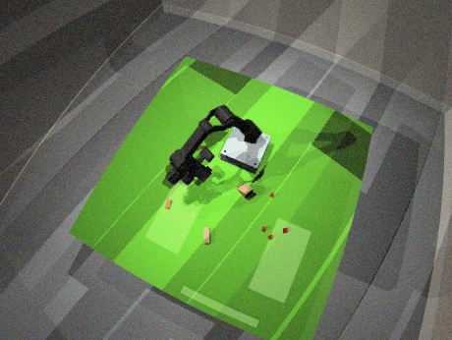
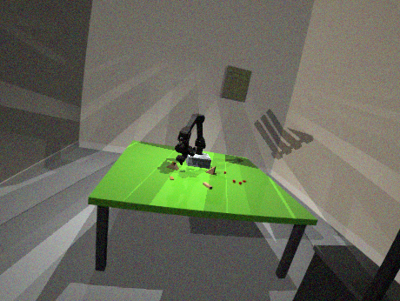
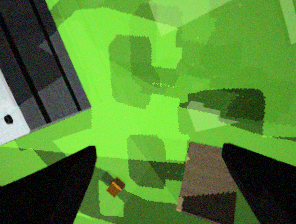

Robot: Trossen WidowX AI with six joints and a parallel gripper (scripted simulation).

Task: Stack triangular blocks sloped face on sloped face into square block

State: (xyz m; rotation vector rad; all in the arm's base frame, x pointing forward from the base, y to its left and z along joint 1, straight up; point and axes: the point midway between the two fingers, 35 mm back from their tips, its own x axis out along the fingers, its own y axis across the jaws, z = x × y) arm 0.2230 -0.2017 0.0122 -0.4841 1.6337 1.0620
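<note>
Right now my gripper tip is 13 cm past the small orange piece, 4 cm to the left of it and 6 cm above it.
</note>
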